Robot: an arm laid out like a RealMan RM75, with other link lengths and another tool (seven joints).
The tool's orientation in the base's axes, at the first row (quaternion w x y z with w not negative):
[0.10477, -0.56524, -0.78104, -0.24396]
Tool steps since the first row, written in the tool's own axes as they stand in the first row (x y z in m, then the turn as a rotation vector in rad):
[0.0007, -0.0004, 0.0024, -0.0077, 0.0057, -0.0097]
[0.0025, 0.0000, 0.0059, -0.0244, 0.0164, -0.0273]
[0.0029, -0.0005, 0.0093, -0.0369, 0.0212, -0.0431]
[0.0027, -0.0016, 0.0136, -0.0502, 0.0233, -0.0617]
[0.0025, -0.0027, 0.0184, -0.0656, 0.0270, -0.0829]
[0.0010, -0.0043, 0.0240, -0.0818, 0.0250, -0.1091]
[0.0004, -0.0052, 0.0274, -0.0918, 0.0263, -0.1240]
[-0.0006, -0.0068, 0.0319, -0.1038, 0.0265, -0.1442]
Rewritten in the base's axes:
[-0.0003, 0.0017, -0.0019, 0.0068, -0.0099, 0.0064]
[-0.0002, 0.0050, -0.0040, 0.0205, -0.0300, 0.0170]
[-0.0004, 0.0069, -0.0068, 0.0275, -0.0471, 0.0264]
[-0.0009, 0.0087, -0.0109, 0.0319, -0.0669, 0.0371]
[-0.0013, 0.0106, -0.0154, 0.0382, -0.0894, 0.0495]
[-0.0017, 0.0118, -0.0213, 0.0389, -0.1165, 0.0643]
[-0.0019, 0.0128, -0.0247, 0.0418, -0.1319, 0.0731]
[-0.0026, 0.0138, -0.0295, 0.0438, -0.1520, 0.0852]

